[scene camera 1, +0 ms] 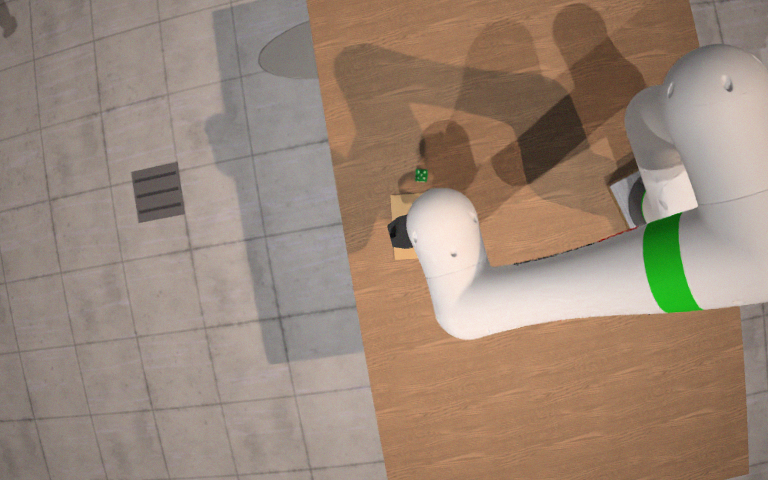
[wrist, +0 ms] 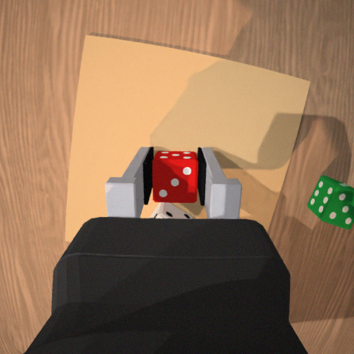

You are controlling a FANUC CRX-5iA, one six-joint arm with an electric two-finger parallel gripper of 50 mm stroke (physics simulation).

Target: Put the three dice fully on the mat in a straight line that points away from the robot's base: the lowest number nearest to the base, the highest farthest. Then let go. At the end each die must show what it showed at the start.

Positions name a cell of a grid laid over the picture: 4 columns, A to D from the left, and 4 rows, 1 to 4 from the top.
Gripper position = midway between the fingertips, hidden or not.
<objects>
my gripper: wrist B2
tan mat: scene camera 1 C2; wrist B2
red die: wrist B2
</objects>
